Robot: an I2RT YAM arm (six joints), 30 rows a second.
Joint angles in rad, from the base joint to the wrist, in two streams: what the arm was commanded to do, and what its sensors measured. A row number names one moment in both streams.
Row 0, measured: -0.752, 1.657, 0.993, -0.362, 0.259, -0.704
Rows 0 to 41, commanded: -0.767, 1.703, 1.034, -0.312, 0.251, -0.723; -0.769, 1.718, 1.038, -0.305, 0.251, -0.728; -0.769, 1.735, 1.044, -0.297, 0.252, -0.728; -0.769, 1.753, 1.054, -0.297, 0.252, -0.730; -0.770, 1.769, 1.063, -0.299, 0.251, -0.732; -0.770, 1.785, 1.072, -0.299, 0.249, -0.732; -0.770, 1.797, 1.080, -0.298, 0.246, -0.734; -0.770, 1.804, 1.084, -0.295, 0.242, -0.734; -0.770, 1.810, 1.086, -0.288, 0.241, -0.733; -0.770, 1.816, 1.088, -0.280, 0.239, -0.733; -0.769, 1.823, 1.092, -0.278, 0.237, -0.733; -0.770, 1.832, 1.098, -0.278, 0.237, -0.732; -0.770, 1.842, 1.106, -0.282, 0.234, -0.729; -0.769, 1.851, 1.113, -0.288, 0.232, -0.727; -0.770, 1.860, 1.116, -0.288, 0.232, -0.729; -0.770, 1.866, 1.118, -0.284, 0.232, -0.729; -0.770, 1.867, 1.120, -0.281, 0.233, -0.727; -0.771, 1.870, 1.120, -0.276, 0.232, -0.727; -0.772, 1.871, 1.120, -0.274, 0.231, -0.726; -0.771, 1.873, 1.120, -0.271, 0.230, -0.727; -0.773, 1.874, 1.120, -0.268, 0.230, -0.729; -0.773, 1.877, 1.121, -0.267, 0.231, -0.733; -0.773, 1.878, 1.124, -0.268, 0.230, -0.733; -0.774, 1.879, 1.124, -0.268, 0.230, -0.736; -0.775, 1.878, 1.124, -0.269, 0.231, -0.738; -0.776, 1.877, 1.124, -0.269, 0.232, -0.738; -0.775, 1.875, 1.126, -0.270, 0.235, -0.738; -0.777, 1.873, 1.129, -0.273, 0.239, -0.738; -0.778, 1.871, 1.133, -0.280, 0.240, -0.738; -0.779, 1.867, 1.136, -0.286, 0.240, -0.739; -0.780, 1.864, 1.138, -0.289, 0.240, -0.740; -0.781, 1.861, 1.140, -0.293, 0.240, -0.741; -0.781, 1.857, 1.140, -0.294, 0.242, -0.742; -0.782, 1.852, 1.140, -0.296, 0.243, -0.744; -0.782, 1.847, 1.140, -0.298, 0.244, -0.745; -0.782, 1.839, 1.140, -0.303, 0.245, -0.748; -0.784, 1.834, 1.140, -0.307, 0.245, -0.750; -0.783, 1.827, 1.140, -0.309, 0.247, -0.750; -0.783, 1.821, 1.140, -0.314, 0.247, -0.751; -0.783, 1.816, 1.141, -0.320, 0.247, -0.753; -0.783, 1.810, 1.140, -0.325, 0.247, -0.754; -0.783, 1.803, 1.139, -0.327, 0.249, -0.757
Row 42, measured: -0.776, 1.852, 1.105, -0.292, 0.248, -0.745
